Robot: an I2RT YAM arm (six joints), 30 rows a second.
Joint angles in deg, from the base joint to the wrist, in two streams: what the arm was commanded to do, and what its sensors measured. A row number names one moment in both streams.
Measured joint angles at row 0:
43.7 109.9 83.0 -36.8 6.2 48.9
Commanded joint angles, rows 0 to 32:
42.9 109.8 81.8 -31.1 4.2 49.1
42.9 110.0 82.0 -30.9 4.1 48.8
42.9 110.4 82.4 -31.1 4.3 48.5
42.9 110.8 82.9 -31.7 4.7 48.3
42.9 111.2 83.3 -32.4 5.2 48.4
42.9 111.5 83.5 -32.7 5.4 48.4
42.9 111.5 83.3 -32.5 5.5 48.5
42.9 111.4 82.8 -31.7 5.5 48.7
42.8 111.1 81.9 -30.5 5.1 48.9
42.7 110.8 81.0 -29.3 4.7 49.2
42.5 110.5 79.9 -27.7 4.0 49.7
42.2 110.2 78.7 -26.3 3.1 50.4
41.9 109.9 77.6 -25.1 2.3 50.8
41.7 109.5 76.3 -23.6 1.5 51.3
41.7 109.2 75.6 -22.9 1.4 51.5
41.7 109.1 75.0 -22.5 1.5 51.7
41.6 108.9 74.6 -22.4 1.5 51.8
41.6 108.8 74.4 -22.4 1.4 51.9
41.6 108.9 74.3 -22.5 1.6 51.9
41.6 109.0 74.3 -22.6 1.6 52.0
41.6 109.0 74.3 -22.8 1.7 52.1
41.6 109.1 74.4 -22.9 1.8 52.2
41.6 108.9 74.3 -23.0 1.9 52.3
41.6 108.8 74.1 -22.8 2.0 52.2
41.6 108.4 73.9 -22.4 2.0 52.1
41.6 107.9 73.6 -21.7 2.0 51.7
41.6 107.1 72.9 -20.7 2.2 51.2
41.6 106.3 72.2 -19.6 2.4 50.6
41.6 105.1 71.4 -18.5 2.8 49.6
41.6 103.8 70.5 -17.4 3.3 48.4
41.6 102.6 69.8 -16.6 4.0 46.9
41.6 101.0 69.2 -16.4 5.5 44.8
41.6 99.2 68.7 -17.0 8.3 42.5
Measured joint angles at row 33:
41.8 104.8 69.5 -19.8 3.3 48.0
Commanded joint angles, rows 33 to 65:
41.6 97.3 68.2 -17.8 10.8 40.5
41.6 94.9 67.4 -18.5 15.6 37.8
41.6 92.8 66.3 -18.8 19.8 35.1
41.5 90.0 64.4 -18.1 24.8 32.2
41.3 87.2 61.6 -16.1 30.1 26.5
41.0 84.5 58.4 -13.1 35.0 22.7
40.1 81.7 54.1 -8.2 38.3 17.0
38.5 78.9 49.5 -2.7 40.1 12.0
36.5 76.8 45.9 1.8 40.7 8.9
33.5 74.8 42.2 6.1 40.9 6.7
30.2 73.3 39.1 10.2 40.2 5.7
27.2 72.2 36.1 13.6 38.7 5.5
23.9 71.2 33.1 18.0 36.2 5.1
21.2 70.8 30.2 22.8 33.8 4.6
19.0 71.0 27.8 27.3 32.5 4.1
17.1 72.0 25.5 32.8 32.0 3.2
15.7 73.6 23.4 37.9 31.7 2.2
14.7 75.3 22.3 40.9 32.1 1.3
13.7 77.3 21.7 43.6 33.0 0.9
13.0 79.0 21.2 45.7 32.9 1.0
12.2 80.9 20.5 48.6 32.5 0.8
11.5 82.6 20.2 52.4 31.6 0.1
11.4 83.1 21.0 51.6 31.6 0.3
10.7 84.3 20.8 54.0 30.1 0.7
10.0 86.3 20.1 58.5 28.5 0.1
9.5 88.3 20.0 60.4 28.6 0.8
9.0 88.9 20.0 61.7 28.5 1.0
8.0 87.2 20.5 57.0 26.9 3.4
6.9 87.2 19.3 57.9 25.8 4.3
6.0 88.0 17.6 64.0 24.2 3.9
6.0 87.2 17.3 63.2 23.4 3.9
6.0 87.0 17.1 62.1 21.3 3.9
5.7 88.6 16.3 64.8 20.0 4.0
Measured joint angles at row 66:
6.3 87.5 17.8 58.2 25.0 2.9
